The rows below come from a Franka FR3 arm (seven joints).
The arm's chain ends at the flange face. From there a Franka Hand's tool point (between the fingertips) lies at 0.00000 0.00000 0.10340 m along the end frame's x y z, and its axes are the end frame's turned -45 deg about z.
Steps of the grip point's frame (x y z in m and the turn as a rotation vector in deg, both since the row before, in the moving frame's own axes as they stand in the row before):
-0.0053 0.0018 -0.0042 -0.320 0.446 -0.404
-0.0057 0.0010 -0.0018 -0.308 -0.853 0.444
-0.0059 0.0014 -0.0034 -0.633 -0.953 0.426
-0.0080 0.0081 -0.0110 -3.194 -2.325 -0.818
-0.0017 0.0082 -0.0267 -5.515 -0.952 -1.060
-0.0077 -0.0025 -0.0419 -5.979 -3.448 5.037
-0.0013 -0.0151 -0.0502 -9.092 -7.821 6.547
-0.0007 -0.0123 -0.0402 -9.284 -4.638 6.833
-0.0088 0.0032 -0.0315 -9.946 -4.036 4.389
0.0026 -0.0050 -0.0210 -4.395 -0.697 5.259
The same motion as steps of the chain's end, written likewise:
-0.0035 0.0052 -0.0042 0.089 0.542 -0.404
-0.0026 0.0033 -0.0018 -0.821 -0.385 0.444
-0.0028 0.0031 -0.0034 -1.121 -0.226 0.426
-0.0011 0.0044 -0.0108 -3.903 0.614 -0.818
-0.0013 -0.0012 -0.0262 -4.573 3.227 -1.060
-0.0099 -0.0084 -0.0412 -6.666 1.790 5.037
-0.0120 -0.0312 -0.0479 -11.959 0.899 6.547
-0.0140 -0.0262 -0.0385 -9.844 3.285 6.833
-0.0108 -0.0095 -0.0297 -9.887 4.179 4.389
-0.0061 -0.0121 -0.0207 -3.601 2.615 5.259

